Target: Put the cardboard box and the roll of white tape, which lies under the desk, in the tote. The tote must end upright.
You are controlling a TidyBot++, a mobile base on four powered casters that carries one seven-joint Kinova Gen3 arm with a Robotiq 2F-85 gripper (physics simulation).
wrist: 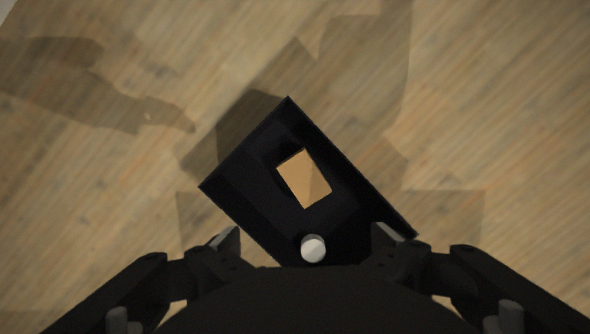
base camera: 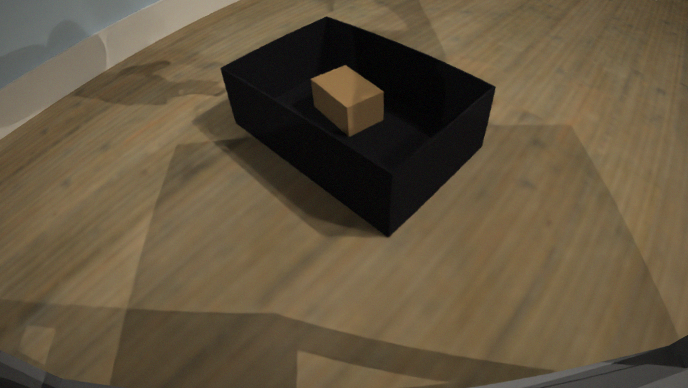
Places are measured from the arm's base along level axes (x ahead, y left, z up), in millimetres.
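Where they show: gripper, fingertip midpoint: [wrist: 305,238].
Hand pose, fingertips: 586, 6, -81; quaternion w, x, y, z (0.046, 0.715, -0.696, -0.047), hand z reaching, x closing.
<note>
After its pixels a point has its place, as x, y, z.
The cardboard box [base camera: 347,100] @(524, 2, -343) [wrist: 304,178] @(565, 3, -344) is inside the black tote [base camera: 440,172] @(407, -99, -364) [wrist: 381,202] @(503, -150, -394), set at an angle to its walls and apart from them. The tote stands upright on the floor. My gripper [wrist: 305,238] @(586, 6, -81) is open, above the near part of the tote; it does not show in the base view. A small whitish round piece [wrist: 313,248] @(417, -14, -370) shows between and below the open fingers in the wrist view, over the dark tote. I cannot tell whether it is the tape or where it rests. The near corner of the tote is hidden by my gripper there.
A blue wall [base camera: 55,32] @(786, 600, -264) with a white skirting board [base camera: 87,60] @(802, 567, -352) runs along the upper left. The wooden floor [base camera: 450,280] @(286, -93, -397) [wrist: 500,75] @(737, -346, -397) surrounds the tote and carries several shadows. Parts of my base show at the lower corners of the base view.
</note>
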